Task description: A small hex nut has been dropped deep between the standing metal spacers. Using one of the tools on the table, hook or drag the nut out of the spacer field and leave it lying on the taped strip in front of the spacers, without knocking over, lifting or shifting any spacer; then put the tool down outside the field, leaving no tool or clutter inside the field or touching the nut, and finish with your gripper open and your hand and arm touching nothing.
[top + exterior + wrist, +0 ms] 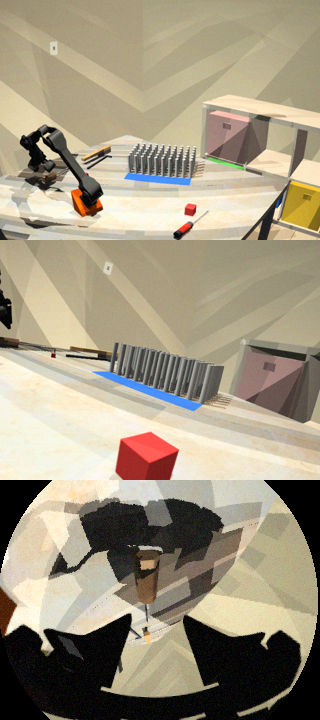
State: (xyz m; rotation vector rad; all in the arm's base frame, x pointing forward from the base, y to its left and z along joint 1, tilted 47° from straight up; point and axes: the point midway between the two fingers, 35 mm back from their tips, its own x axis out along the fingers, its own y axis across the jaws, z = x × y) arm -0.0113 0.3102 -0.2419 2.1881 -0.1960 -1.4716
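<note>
My gripper tip is 10 cm short of the hook tool, 7 cm above it and 2 cm to the right of it. From my gripper tip the other things lie so: blue taped strip 46 cm ahead, 41 cm to the right, 9 cm below; tiny red cube 20 cm ahead, 10 cm to the right, 8 cm below; hex nut 58 cm ahead, 30 cm to the right, 8 cm below.
</note>
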